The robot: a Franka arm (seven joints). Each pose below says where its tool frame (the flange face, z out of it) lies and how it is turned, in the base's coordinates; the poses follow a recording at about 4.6 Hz.
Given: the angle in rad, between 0 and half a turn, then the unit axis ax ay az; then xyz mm.
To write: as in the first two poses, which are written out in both.
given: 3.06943, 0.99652, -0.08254, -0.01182, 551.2, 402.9, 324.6
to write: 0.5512, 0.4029, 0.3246, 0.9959, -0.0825, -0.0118, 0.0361
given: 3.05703, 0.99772, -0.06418, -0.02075, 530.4, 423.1, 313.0
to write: 0.5304, 0.4231, 0.3130, 0.9968, -0.0641, -0.0207, 0.0423
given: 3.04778, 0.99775, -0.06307, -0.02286, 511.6, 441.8, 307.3
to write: 0.5116, 0.4418, 0.3073, 0.9966, -0.0630, -0.0228, 0.0469
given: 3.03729, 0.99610, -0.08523, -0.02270, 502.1, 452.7, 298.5
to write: 0.5021, 0.4527, 0.2985, 0.9947, -0.0851, -0.0227, 0.0521
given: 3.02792, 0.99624, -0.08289, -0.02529, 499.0, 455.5, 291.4
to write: 0.4990, 0.4555, 0.2914, 0.9946, -0.0828, -0.0252, 0.0568
